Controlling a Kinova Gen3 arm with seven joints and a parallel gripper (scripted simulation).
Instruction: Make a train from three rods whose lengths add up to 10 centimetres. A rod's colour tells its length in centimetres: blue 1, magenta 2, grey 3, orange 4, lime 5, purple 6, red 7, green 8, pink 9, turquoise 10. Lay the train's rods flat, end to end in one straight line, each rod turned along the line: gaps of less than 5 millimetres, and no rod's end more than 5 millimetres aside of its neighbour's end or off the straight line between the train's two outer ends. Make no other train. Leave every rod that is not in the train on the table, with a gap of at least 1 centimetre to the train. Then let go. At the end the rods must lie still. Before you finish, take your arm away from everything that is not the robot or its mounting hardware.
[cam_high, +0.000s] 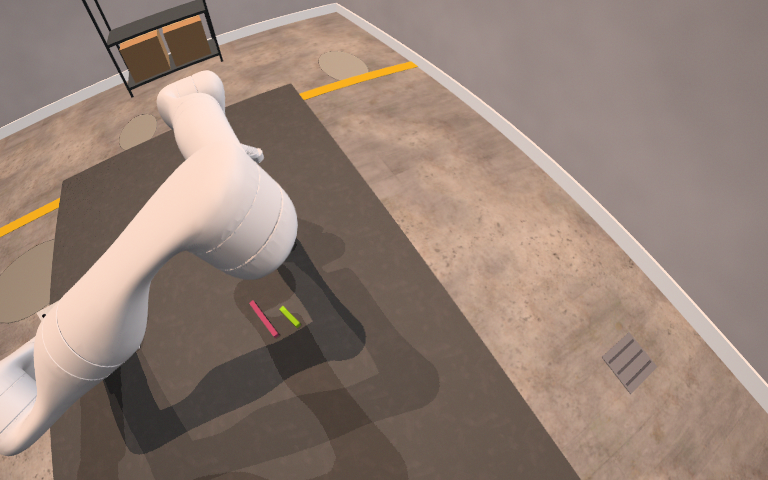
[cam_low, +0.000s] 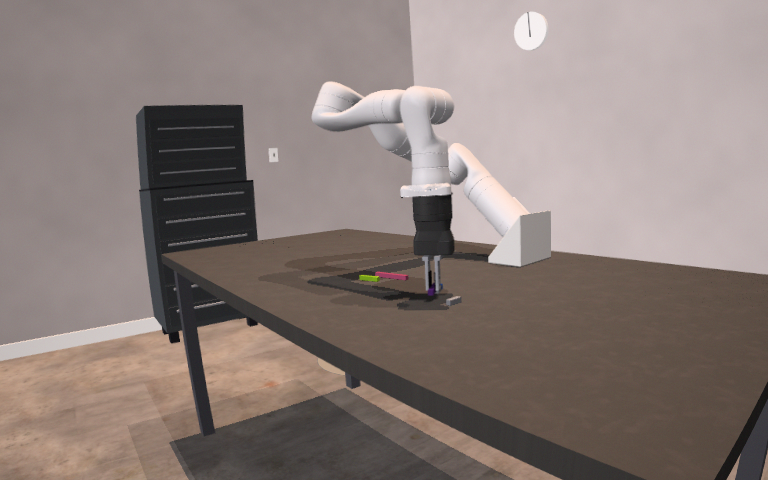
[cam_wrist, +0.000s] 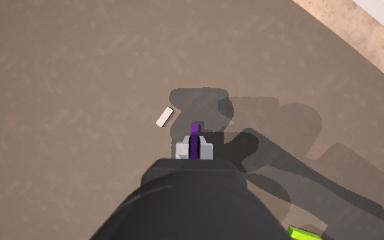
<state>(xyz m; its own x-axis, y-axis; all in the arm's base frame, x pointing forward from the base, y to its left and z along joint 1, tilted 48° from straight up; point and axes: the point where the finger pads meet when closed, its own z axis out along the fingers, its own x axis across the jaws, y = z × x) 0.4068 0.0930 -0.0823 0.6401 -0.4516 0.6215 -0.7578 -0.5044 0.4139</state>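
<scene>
Right now my hand is 60 mm past the blue rod, 50 mm to the left of it and 30 mm above it. The rest, counted from my hand: lime rod 230 mm to the right, 30 mm below; then purple rod 20 mm below; then pink rod 210 mm to the right, 50 mm behind, 30 mm below.
</scene>
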